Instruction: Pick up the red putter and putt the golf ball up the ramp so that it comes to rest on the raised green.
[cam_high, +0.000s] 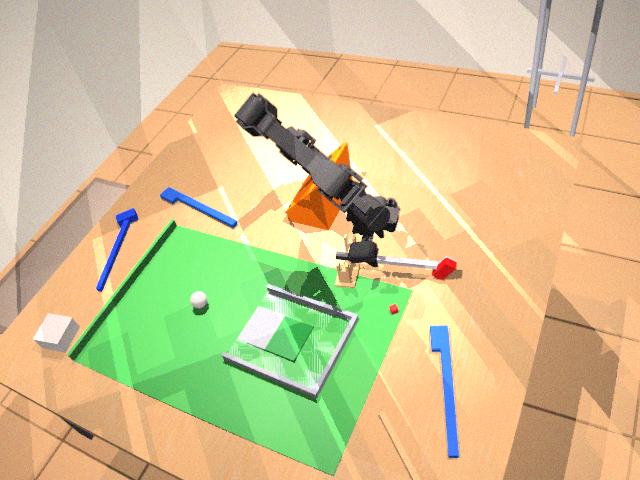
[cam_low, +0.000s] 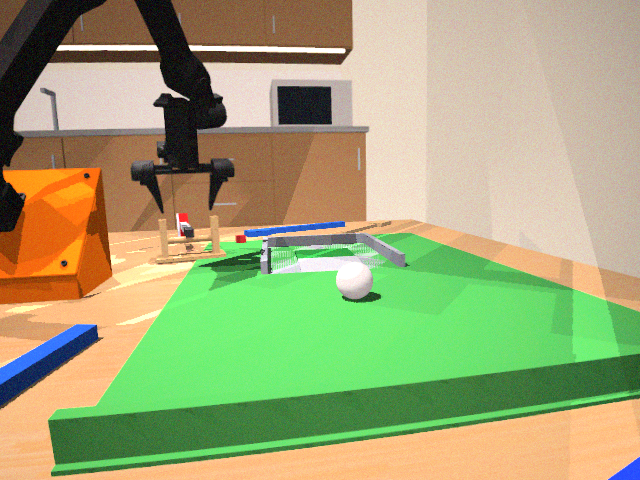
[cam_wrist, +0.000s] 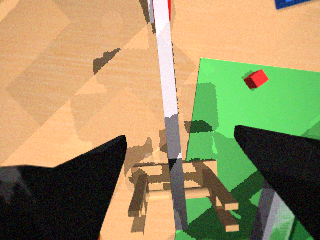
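The red putter is 2 cm behind my gripper tip, 4 cm to the left of it and 4 cm below it. Round my gripper tip: red cube 10 cm ahead, 7 cm to the left, 7 cm below; then wooden stand 2 cm ahead, 8 cm to the right, 5 cm below; then green mat 27 cm ahead, 27 cm to the right, 8 cm below.
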